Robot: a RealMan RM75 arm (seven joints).
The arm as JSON. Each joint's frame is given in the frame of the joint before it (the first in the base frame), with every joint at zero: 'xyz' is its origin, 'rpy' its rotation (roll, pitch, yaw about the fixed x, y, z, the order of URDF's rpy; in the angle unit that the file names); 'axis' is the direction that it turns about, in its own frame. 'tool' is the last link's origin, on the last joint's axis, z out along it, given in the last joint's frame.
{
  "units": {
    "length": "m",
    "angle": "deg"
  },
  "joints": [
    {
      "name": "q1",
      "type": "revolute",
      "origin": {
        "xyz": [
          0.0,
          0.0,
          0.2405
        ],
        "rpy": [
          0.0,
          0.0,
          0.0
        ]
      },
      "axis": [
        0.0,
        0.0,
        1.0
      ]
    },
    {
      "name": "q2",
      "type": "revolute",
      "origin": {
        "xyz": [
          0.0,
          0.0,
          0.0
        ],
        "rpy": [
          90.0,
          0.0,
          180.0
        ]
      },
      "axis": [
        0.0,
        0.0,
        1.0
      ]
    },
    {
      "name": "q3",
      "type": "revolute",
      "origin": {
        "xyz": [
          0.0,
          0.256,
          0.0
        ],
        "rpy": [
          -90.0,
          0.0,
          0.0
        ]
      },
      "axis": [
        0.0,
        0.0,
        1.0
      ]
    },
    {
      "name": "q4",
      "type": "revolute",
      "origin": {
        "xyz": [
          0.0,
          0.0,
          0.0
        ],
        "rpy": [
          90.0,
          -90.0,
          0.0
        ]
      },
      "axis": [
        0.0,
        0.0,
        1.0
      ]
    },
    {
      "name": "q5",
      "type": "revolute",
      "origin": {
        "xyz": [
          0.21,
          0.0,
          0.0
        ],
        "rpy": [
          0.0,
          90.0,
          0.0
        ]
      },
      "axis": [
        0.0,
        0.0,
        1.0
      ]
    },
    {
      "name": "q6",
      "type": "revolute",
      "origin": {
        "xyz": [
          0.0,
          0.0,
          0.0
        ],
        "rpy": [
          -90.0,
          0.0,
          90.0
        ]
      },
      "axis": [
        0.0,
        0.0,
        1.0
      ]
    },
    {
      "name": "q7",
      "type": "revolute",
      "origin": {
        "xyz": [
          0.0,
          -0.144,
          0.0
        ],
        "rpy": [
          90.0,
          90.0,
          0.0
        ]
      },
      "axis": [
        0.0,
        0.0,
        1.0
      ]
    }
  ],
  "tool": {
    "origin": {
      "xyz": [
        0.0,
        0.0,
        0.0
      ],
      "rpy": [
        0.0,
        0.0,
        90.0
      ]
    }
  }
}
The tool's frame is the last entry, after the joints.
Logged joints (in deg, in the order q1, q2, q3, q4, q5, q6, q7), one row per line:
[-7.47 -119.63 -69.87 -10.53 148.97 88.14 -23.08]
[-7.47 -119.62 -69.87 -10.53 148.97 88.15 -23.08]
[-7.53 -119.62 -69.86 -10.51 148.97 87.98 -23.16]
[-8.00 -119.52 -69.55 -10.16 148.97 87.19 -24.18]
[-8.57 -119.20 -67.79 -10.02 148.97 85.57 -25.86]
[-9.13 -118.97 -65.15 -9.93 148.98 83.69 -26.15]
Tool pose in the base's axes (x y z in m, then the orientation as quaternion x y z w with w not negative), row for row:
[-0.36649 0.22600 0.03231 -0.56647 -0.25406 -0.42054 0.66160]
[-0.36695 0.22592 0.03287 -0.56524 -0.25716 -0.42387 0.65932]
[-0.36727 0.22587 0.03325 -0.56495 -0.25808 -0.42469 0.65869]
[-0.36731 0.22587 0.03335 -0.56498 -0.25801 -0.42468 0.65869]
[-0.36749 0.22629 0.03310 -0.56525 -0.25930 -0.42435 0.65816]
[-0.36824 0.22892 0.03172 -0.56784 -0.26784 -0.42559 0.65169]
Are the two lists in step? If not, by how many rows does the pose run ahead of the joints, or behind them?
The pose runs 2 rows behind the joints: the pose in row i belongs to the joints in row i - 2.
